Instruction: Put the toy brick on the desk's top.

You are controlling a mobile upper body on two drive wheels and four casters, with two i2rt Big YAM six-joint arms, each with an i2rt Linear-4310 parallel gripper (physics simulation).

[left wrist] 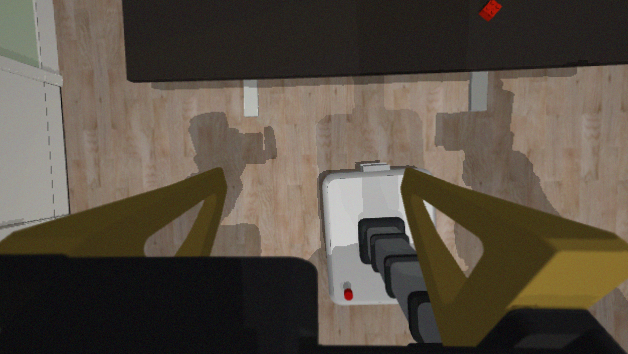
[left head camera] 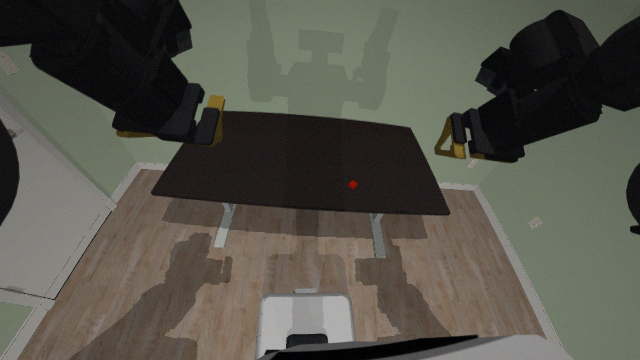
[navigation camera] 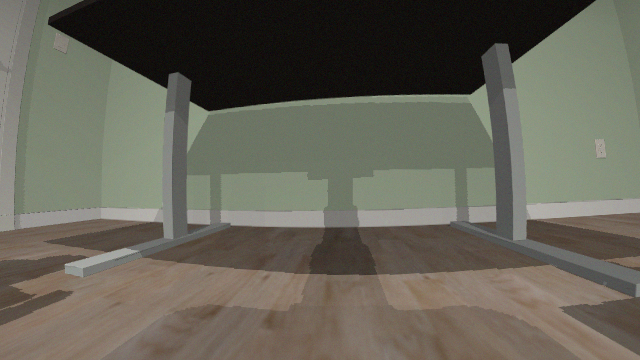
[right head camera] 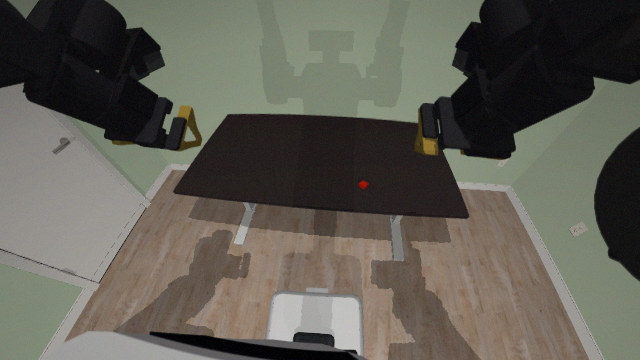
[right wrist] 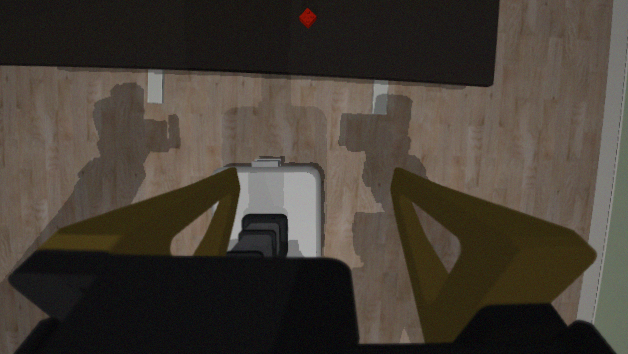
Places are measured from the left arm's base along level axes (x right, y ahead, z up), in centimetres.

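Pixels of known places: left gripper, between the fingertips: (left wrist: pixel 313 177) (left head camera: pixel 193 134) (right head camera: pixel 179 140); right gripper, between the fingertips: (left head camera: pixel 453 152) (right head camera: pixel 438 149) (right wrist: pixel 315 177).
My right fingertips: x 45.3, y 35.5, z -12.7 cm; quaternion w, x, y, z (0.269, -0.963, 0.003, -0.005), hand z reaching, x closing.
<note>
Behind a point stands the place of what it marks.
The red toy brick (left head camera: pixel 353 184) @[x 43.7, y 72.4, z -66.6 cm] (right head camera: pixel 363 184) @[x 43.6, y 72.4, z -66.5 cm] (left wrist: pixel 490 9) @[x 43.5, y 73.1, z -67.0 cm] (right wrist: pixel 308 18) @[x 44.1, y 72.6, z -66.5 cm] lies on the dark top of the desk (left head camera: pixel 280 155) @[x 6.7, y 93.6, z -69.0 cm] (right head camera: pixel 290 155) @[x 5.1, y 94.0, z -69.0 cm] (left wrist: pixel 300 40) @[x -5.3, y 71.6, z -69.0 cm] (right wrist: pixel 400 45) @[x 69.0, y 66.8, z -69.0 cm], right of its middle and nearer the front edge. My left gripper (left wrist: pixel 313 177) @[x -0.2, y 36.0, z -12.2 cm] is open with nothing between its fingers, raised at the left, apart from the brick. My right gripper (right wrist: pixel 315 177) @[x 45.3, y 35.5, z -12.7 cm] is open and empty, raised at the right, also apart from the brick. In the navigation camera the desk (navigation camera: pixel 330 50) @[x 23.5, y 96.8, z -71.5 cm] shows from below; the brick does not show there.
Pale desk legs (navigation camera: pixel 176 155) @[x -38.2, y 100.4, z -105.9 cm] (navigation camera: pixel 505 145) @[x 80.9, y 93.4, z -107.4 cm] stand on the wood floor (navigation camera: pixel 240 290) @[x 3.2, y 70.9, z -141.0 cm]. The robot's white base (left head camera: pixel 270 320) @[x 3.3, y 17.3, z -115.0 cm] (right head camera: pixel 345 310) @[x 38.8, y 22.8, z -115.0 cm] (left wrist: pixel 342 200) @[x 5.5, y 19.5, z -115.0 cm] (right wrist: pixel 305 200) @[x 41.5, y 16.6, z -115.0 cm] is in front of the desk. Green walls rise behind and beside it. A white door (left head camera: pixel 45 220) @[x -157.7, y 59.6, z -100.1 cm] (right head camera: pixel 60 200) @[x -157.9, y 55.8, z -75.5 cm] is at the left.
</note>
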